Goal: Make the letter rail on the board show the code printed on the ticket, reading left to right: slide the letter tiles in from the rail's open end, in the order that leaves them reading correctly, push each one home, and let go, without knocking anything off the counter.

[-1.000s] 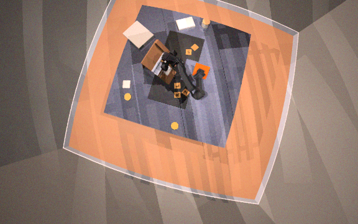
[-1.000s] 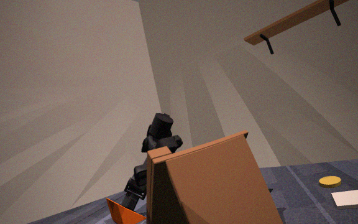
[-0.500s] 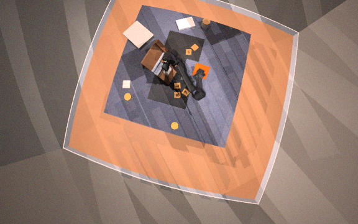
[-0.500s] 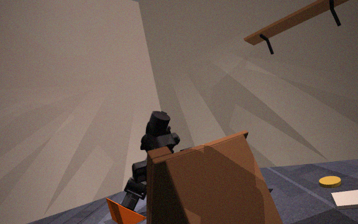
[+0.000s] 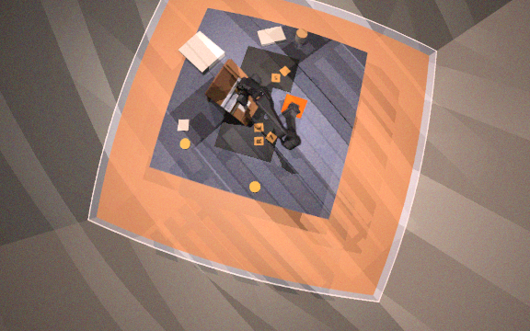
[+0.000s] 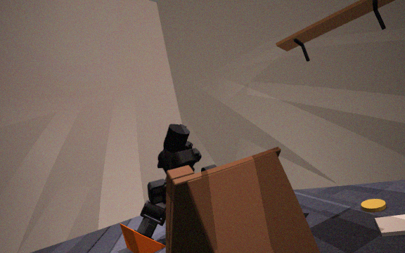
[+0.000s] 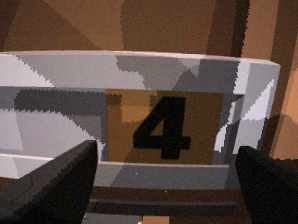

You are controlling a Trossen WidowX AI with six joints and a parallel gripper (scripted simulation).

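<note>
My gripper tip is 20 mm short of the orange tile marked 4 and 10 mm above it. The rest, counted from my gripper tip: orange tile: 180 mm behind, 310 mm to the right, 170 mm below; then white ticket: 40 mm behind, 60 mm to the left, 90 mm below; then dark mat: 130 mm behind, 40 mm to the right, 170 mm below.
</note>
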